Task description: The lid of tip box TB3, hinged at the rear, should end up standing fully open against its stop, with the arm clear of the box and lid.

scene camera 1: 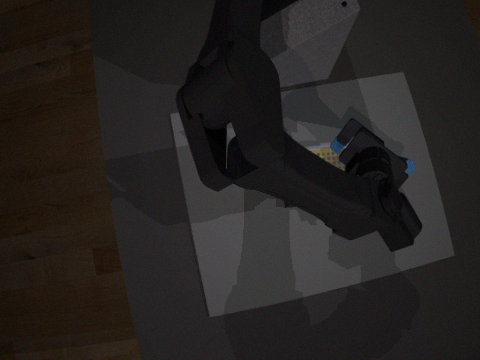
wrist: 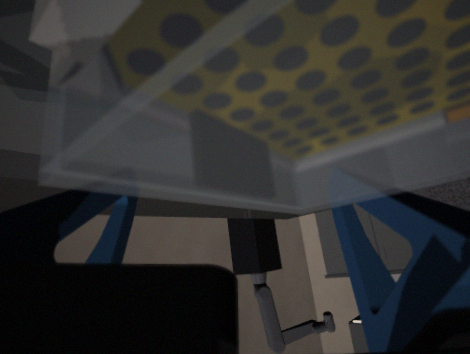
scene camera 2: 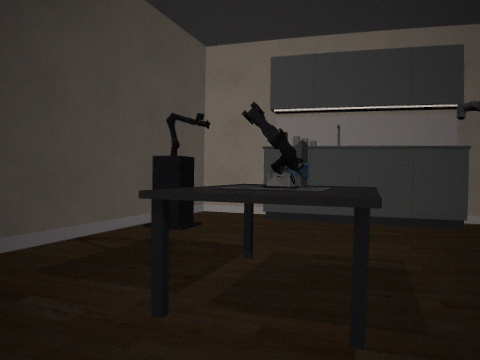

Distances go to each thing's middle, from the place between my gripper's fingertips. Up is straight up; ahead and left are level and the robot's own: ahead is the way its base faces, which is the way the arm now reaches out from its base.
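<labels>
With the translucent lid [wrist: 295,114] I begin: it is 100 mm to the right of my hand, 40 mm ahead of it and 20 mm above it. The light grey mat [scene camera 1: 252,252] lies 50 mm below my hand, 50 mm ahead of it and 110 mm to the right of it.
</labels>
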